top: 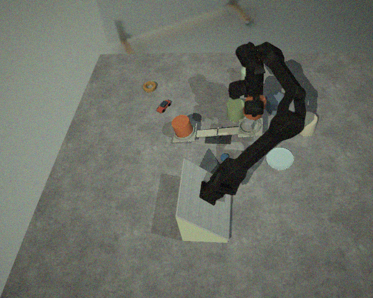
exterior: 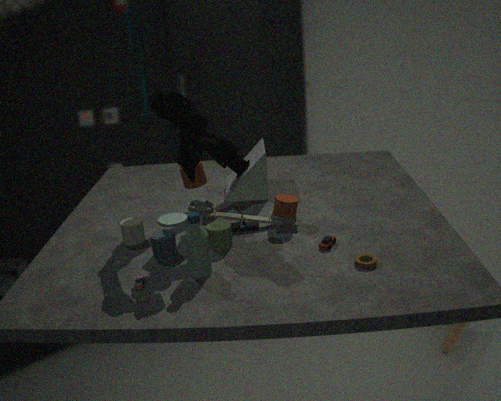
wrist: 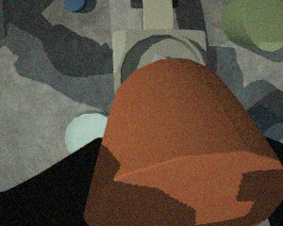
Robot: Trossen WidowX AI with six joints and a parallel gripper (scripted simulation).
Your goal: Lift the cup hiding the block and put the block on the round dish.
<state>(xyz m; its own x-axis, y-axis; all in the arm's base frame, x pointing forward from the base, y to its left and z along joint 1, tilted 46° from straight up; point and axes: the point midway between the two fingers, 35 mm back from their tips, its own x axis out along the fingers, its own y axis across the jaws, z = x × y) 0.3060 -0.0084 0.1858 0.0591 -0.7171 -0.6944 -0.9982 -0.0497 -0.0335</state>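
Right now my gripper tip is 80 mm above the grey block and 10 mm to the right of it. From my gripper tip the other things lie so: small balance 140 mm to the left, 130 mm below; green cup 140 mm ahead, 130 mm below, 80 mm to the left; pale blue round dish 170 mm below, 100 mm to the right, 90 mm behind.
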